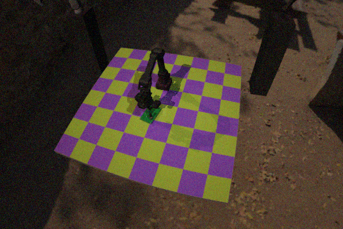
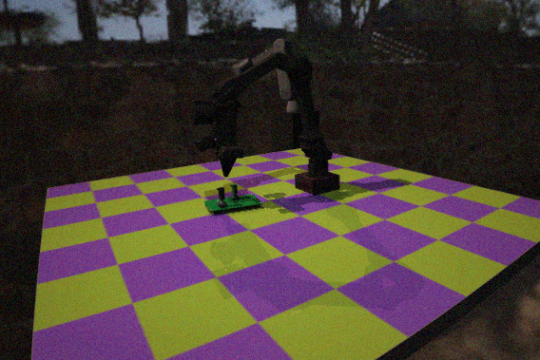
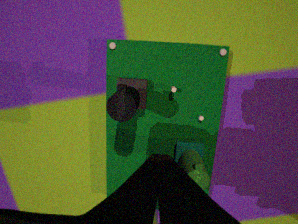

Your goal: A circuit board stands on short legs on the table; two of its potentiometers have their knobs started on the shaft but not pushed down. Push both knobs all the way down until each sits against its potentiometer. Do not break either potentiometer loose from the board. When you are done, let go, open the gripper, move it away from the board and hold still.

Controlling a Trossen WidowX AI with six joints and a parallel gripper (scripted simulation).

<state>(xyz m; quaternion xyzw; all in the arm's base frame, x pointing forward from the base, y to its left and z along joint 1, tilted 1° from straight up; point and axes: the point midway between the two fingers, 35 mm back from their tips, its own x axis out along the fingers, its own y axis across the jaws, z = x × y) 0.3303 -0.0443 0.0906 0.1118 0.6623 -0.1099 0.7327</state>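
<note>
Right now my gripper tip is 30 mm short of the dark knob, 20 mm to the right of it and 40 mm above it. The rest, counted from my gripper tip: green knob 40 mm behind, 20 mm to the right, 50 mm below.
</note>
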